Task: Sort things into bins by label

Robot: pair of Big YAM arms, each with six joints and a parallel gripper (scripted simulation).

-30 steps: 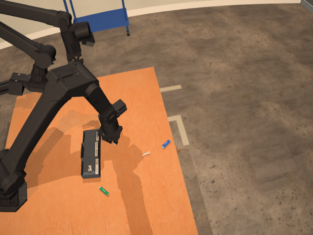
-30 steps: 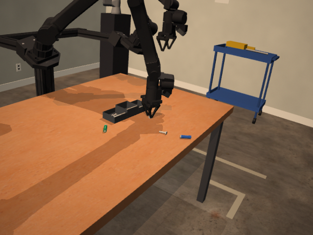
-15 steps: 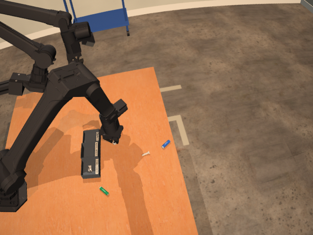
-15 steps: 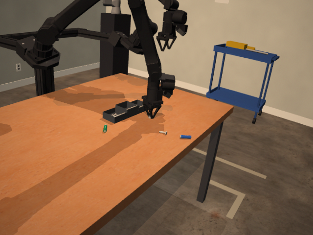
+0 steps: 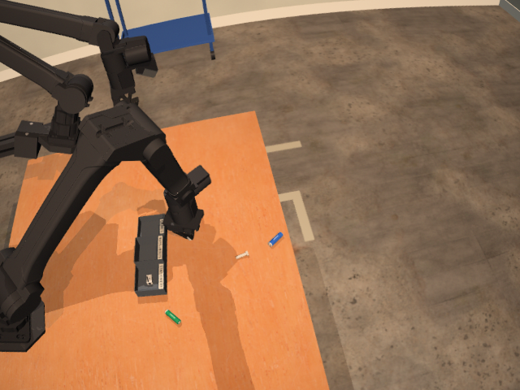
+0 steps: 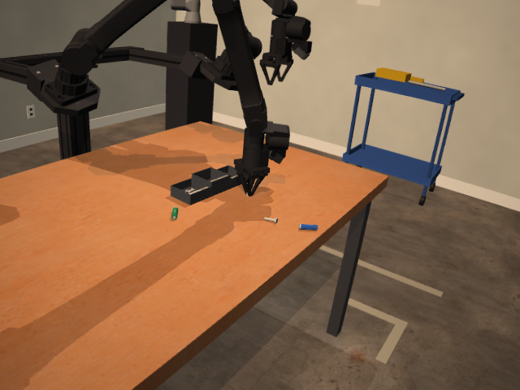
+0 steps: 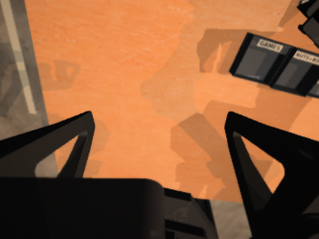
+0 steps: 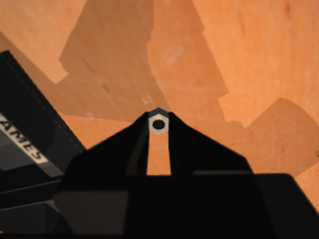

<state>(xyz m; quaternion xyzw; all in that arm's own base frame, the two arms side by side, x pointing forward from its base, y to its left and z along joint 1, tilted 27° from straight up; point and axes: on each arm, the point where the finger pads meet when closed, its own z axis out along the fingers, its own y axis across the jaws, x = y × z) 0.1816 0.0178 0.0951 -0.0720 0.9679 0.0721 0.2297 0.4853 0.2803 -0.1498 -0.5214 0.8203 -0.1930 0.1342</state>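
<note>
The nut is 1 cm below my right hand. From my right hand the other things lie so: pencil sharpener 14 cm to the right, 11 cm behind, 1 cm above; bolt 15 cm ahead, 7 cm to the right; blue battery 24 cm ahead, 3 cm to the right.
</note>
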